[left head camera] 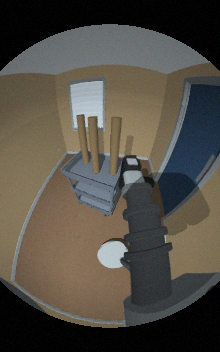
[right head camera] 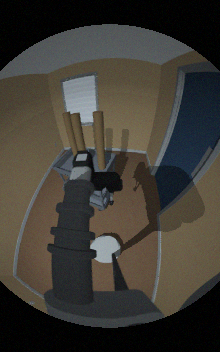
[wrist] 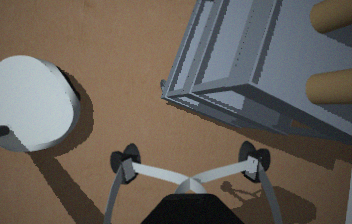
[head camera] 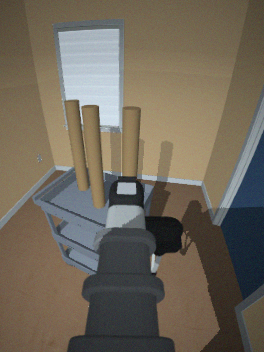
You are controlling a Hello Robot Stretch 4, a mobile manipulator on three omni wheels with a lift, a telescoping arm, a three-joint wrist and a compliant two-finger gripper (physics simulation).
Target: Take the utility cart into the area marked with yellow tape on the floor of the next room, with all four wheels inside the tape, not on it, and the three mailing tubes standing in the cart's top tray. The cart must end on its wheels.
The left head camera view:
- window with white blind: 86, 96
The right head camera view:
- window with white blind: 79, 92
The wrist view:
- my gripper: 189, 155
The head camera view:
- window with white blind: 90, 54
